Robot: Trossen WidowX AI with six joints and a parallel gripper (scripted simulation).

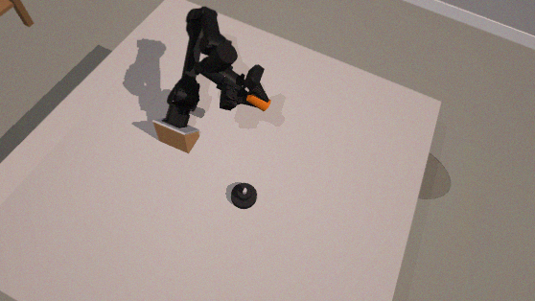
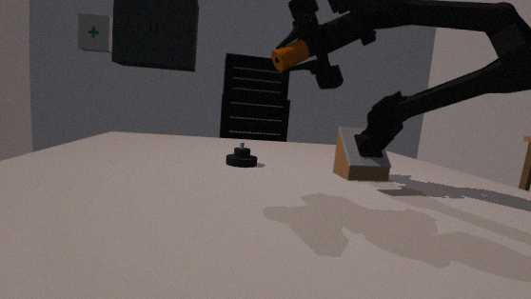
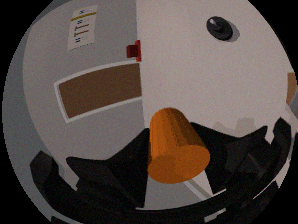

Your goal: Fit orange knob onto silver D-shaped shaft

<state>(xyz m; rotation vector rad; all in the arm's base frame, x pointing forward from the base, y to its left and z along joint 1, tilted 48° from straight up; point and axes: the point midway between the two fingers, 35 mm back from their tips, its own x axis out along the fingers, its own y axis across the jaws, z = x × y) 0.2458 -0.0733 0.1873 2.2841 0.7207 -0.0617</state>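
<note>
The orange knob is 3 cm behind my gripper tip and 2 cm above it. Also, from my gripper tip: black round pedestal 4 cm ahead, 20 cm to the right, 22 cm below.
</note>
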